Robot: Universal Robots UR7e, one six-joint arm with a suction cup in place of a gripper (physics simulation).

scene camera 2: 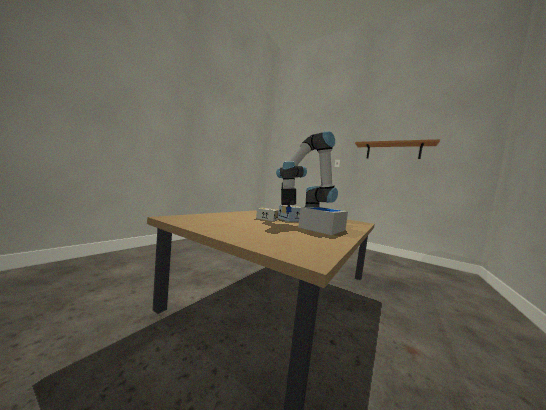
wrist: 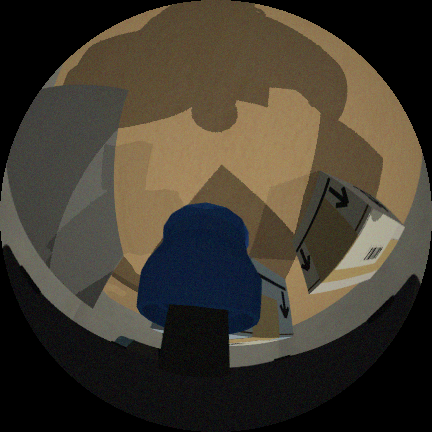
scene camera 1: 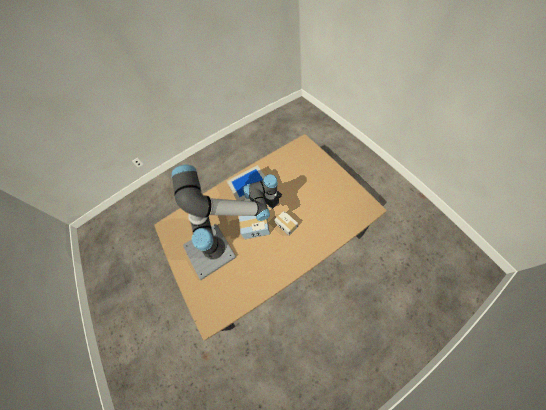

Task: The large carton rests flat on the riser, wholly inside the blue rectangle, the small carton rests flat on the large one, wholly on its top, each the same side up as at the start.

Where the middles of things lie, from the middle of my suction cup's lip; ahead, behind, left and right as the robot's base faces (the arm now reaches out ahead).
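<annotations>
Small carton (wrist: 345, 235): 150 mm to the right of my suction cup, 20 mm behind, 50 mm below. Riser with blue rectangle (scene camera 2: 324, 220): 230 mm to the left of my suction cup, 20 mm below. Large carton (wrist: 274, 323): my suction cup 170 mm past it, 10 mm to the left of it, 40 mm above it.
</annotations>
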